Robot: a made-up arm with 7 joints.
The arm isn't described. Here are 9 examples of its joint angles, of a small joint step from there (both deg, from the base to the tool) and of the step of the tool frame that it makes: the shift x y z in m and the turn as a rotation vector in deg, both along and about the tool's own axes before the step.
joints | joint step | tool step
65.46 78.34 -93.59 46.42 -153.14 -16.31 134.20 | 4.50 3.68 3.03 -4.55 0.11 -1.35 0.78 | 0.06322 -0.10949 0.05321 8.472 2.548 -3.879
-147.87 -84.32 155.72 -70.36 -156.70 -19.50 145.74 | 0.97 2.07 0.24 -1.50 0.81 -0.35 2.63 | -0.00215 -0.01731 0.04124 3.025 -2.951 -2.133
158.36 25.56 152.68 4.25 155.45 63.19 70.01 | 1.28 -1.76 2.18 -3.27 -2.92 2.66 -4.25 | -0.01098 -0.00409 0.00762 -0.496 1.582 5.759
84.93 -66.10 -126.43 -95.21 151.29 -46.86 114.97 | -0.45 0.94 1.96 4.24 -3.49 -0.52 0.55 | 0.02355 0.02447 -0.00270 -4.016 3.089 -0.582
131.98 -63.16 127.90 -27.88 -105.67 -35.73 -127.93 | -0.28 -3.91 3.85 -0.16 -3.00 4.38 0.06 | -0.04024 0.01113 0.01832 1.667 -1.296 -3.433
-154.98 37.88 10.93 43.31 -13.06 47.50 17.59 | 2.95 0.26 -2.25 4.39 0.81 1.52 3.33 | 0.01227 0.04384 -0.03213 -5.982 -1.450 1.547
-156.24 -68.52 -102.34 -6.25 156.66 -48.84 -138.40 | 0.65 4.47 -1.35 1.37 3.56 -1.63 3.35 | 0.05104 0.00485 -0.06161 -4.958 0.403 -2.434
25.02 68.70 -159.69 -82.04 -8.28 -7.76 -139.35 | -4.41 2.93 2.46 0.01 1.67 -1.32 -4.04 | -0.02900 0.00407 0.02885 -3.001 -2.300 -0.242
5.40 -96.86 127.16 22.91 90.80 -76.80 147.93 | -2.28 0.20 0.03 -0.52 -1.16 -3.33 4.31 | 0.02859 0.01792 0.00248 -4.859 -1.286 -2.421
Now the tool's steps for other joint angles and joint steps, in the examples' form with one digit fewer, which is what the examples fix.
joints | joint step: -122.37 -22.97 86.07 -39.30 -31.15 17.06 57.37 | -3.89 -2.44 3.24 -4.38 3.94 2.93 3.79
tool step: 0.0242 -0.0085 -0.0255 -3.14 -6.40 -5.52
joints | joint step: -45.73 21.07 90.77 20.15 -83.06 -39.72 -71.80 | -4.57 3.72 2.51 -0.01 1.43 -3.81 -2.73
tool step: 0.0099 -0.0064 -0.0733 -1.61 2.54 3.16
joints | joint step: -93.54 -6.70 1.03 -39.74 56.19 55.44 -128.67 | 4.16 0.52 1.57 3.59 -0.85 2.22 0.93
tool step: 0.0206 0.0092 -0.0340 -0.84 -5.55 -5.04
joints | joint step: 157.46 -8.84 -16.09 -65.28 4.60 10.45 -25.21 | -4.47 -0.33 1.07 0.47 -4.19 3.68 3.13
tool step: 0.0356 -0.0037 -0.0032 -2.85 4.06 -0.79
